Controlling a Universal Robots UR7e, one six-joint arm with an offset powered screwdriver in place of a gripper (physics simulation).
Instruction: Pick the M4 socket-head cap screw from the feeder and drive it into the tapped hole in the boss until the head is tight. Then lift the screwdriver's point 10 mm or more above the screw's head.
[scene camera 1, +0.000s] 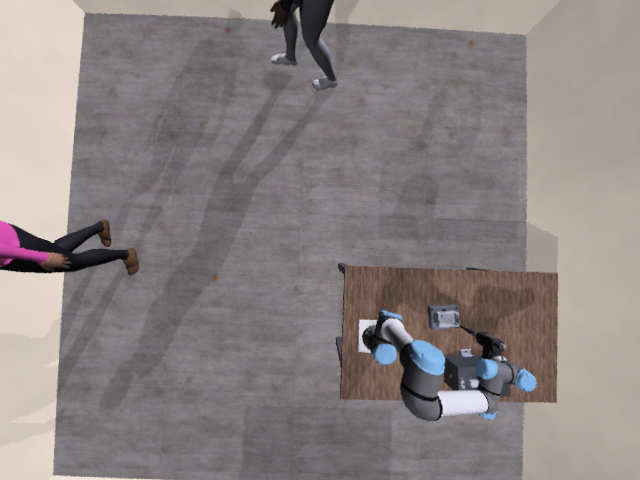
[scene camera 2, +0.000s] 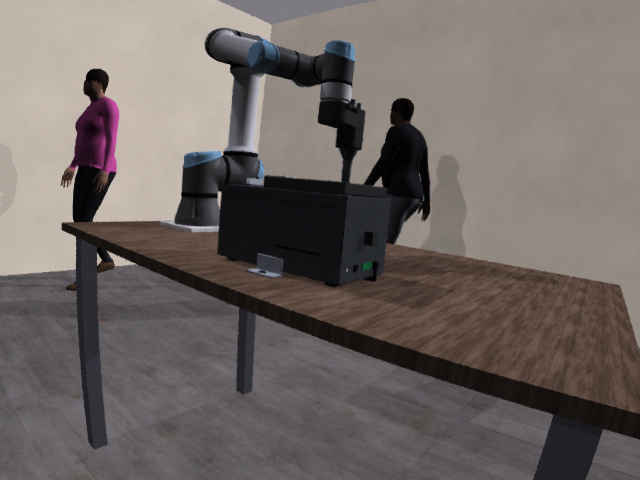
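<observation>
My screwdriver (scene camera 1: 461, 326) (scene camera 2: 347, 171) hangs from the arm's wrist. In the scene camera 1 view its thin black shaft reaches up and left, and its point appears at the right lower edge of a light grey part (scene camera 1: 445, 318) in a dark fixture (scene camera 1: 432, 318). The height of the point above the part cannot be told. In the scene camera 2 view the shaft is upright, and its lower end is hidden behind the black feeder box (scene camera 2: 284, 222) (scene camera 1: 454, 373). The screw and the tapped hole in the boss are too small to make out; whether a screw sits on the point cannot be told.
The wooden table (scene camera 1: 532, 341) (scene camera 2: 491, 320) carries the arm's white base plate (scene camera 1: 363, 341) (scene camera 2: 191, 226). A small metal bracket (scene camera 1: 465, 352) (scene camera 2: 269, 265) stands beside the feeder. Two people, one in pink (scene camera 1: 23, 253) (scene camera 2: 97, 134) and one in dark clothes (scene camera 1: 315, 23) (scene camera 2: 408, 155), stand away from the table.
</observation>
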